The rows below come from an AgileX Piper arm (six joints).
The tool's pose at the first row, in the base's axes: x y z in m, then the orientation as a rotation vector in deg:
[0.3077, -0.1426, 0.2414, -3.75, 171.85, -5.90]
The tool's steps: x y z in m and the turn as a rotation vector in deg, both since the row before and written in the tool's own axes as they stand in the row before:
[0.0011, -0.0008, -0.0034, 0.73, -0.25, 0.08]
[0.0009, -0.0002, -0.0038, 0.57, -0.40, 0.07]
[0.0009, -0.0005, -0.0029, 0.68, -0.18, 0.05]
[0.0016, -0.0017, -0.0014, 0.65, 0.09, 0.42]
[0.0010, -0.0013, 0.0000, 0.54, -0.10, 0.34]
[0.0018, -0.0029, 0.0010, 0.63, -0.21, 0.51]
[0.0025, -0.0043, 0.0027, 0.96, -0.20, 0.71]
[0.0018, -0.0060, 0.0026, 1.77, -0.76, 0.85]
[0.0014, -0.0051, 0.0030, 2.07, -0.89, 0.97]
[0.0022, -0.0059, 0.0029, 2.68, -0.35, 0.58]
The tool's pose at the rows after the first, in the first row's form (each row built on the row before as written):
[0.3062, -0.1432, 0.2447, -3.56, 171.55, -6.97]
[0.3048, -0.1431, 0.2483, -3.41, 171.10, -7.79]
[0.3035, -0.1434, 0.2511, -3.27, 170.86, -8.79]
[0.3018, -0.1450, 0.2524, -2.56, 170.88, -9.72]
[0.3008, -0.1463, 0.2524, -2.00, 170.72, -10.48]
[0.2992, -0.1494, 0.2515, -1.18, 170.42, -11.34]
[0.2972, -0.1541, 0.2490, -0.03, 170.08, -12.66]
[0.2958, -0.1604, 0.2471, 1.36, 169.05, -15.12]
[0.2948, -0.1660, 0.2448, 2.93, 167.79, -17.96]
[0.2929, -0.1724, 0.2428, 4.10, 166.95, -21.76]

